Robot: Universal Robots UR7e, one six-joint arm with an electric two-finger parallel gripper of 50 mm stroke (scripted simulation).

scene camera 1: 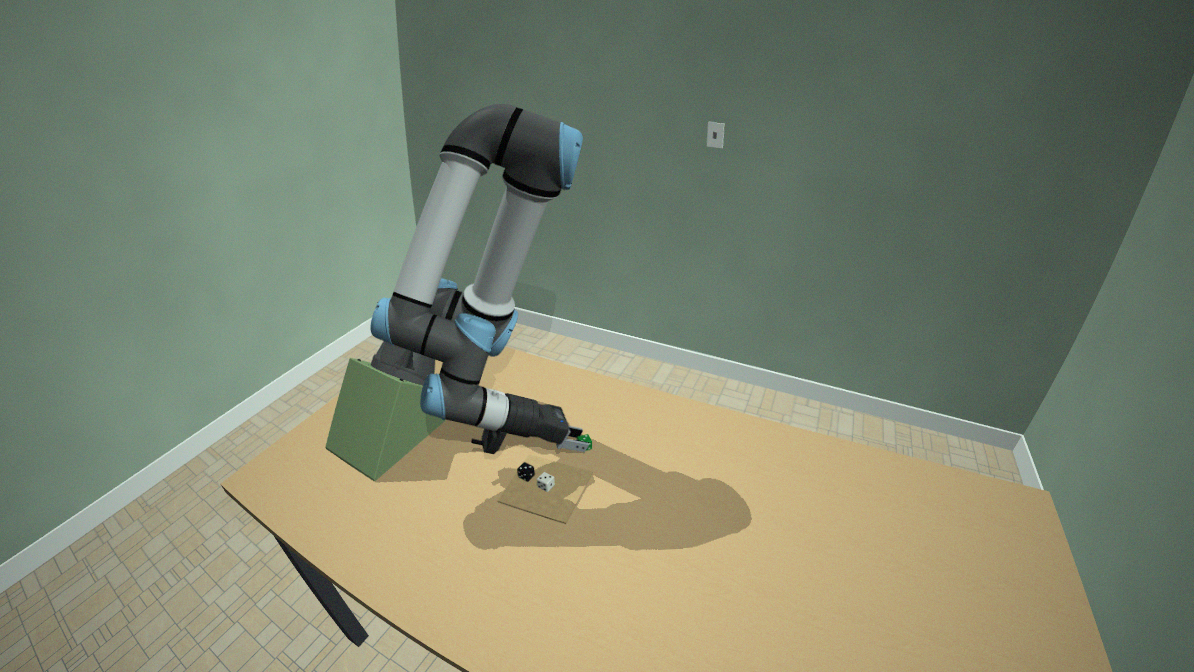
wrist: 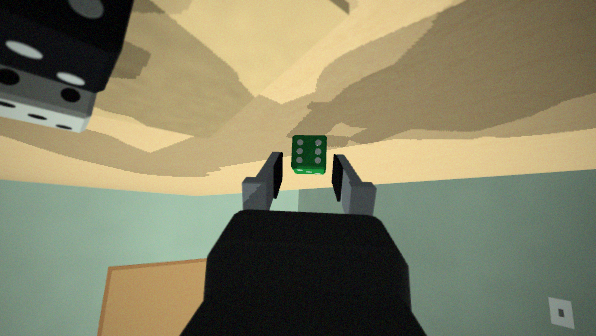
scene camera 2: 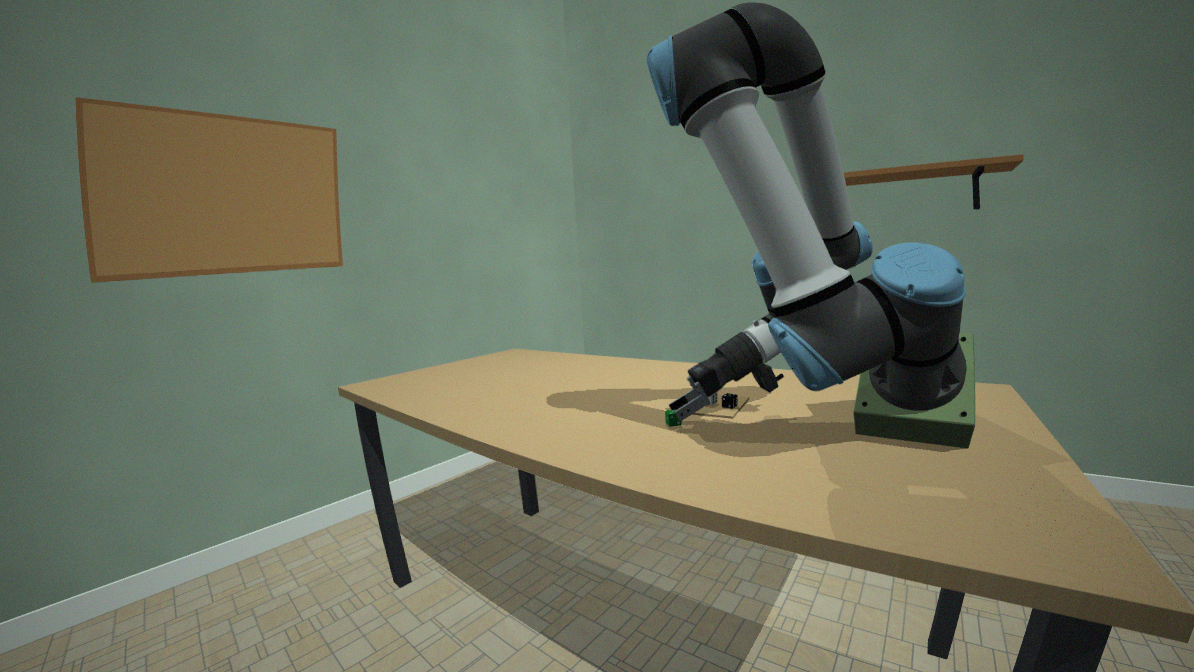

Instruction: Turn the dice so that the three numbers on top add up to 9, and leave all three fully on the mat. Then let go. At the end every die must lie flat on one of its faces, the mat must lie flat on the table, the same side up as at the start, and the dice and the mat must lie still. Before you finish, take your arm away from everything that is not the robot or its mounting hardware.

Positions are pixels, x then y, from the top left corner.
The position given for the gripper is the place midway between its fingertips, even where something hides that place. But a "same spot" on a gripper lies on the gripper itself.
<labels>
gripper: scene camera 1 583, 440; wrist; scene camera 2
same spot on gripper: [scene camera 2: 689, 403] = [wrist: 340, 200]
</labels>
